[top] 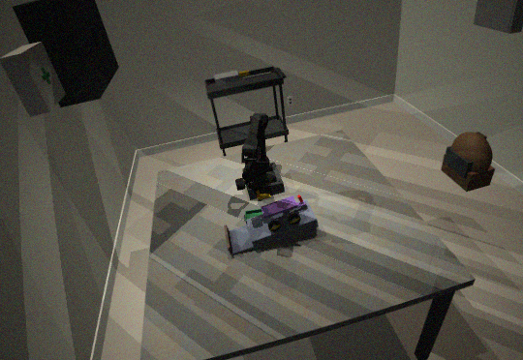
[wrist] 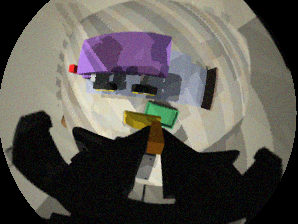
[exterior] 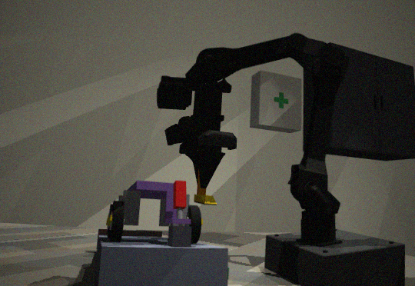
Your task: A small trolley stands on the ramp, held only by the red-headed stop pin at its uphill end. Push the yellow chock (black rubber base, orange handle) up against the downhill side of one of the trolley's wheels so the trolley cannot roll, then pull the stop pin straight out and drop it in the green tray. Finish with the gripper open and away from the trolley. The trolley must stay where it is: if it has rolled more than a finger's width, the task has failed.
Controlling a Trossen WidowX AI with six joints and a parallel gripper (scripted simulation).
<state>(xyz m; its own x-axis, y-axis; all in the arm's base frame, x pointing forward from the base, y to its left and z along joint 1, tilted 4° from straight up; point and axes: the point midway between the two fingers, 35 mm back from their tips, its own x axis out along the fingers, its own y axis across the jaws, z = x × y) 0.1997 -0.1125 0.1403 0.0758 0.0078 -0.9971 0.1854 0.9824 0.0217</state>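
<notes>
My gripper tip is now 17 cm to the right of the red-headed stop pin, 12 cm short of it and 3 cm above it. Round my gripper tip: yellow chock: 2 cm to the left, 1 cm below; green tray: 17 cm below, 3 cm behind, 2 cm to the right; purple trolley: 12 cm ahead, 6 cm to the left, 5 cm below.
</notes>
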